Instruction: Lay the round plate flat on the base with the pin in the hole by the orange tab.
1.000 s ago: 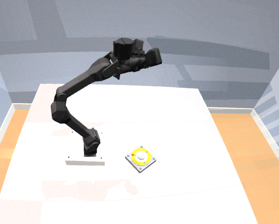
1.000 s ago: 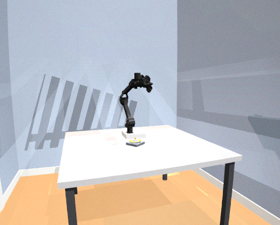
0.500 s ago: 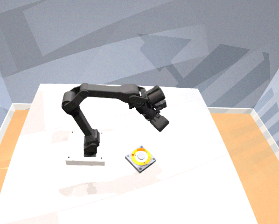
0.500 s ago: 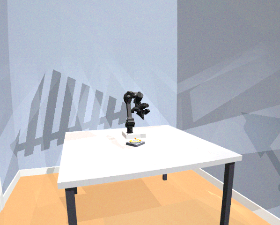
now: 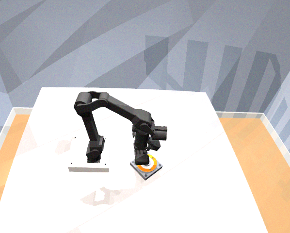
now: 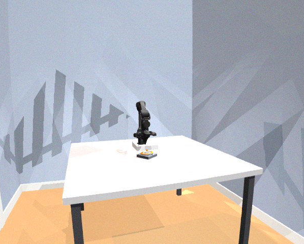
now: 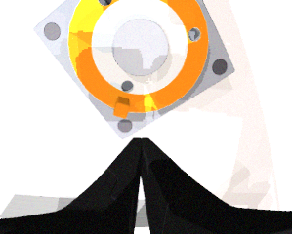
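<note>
Right now the square grey base is 5 cm ahead of my gripper tip and 7 cm below it.
</note>
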